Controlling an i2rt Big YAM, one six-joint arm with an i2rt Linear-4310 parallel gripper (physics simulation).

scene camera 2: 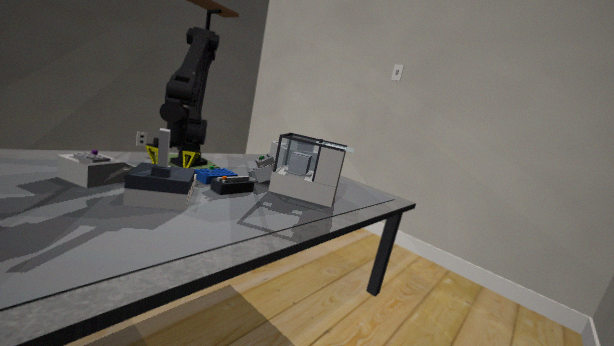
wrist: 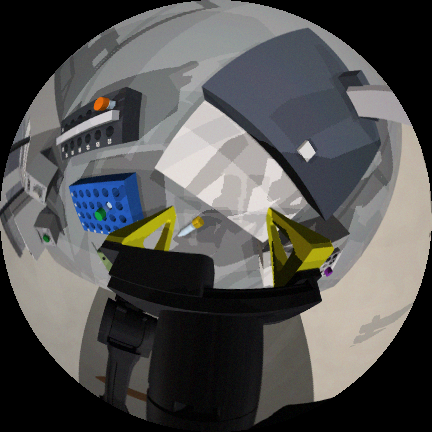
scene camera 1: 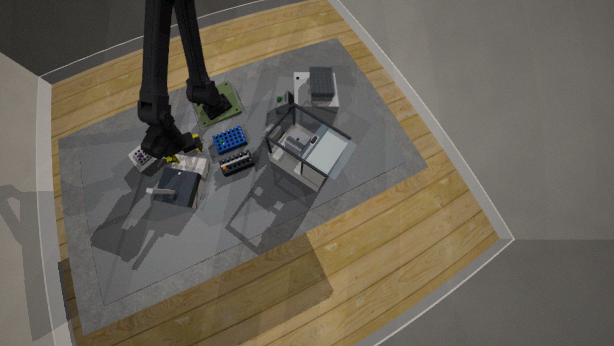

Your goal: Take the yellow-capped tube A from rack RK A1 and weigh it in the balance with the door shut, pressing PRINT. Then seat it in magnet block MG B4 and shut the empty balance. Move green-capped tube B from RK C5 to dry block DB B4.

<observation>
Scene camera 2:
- gripper: 171, 172
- dark lever device: 148, 185, touched by the gripper
</observation>
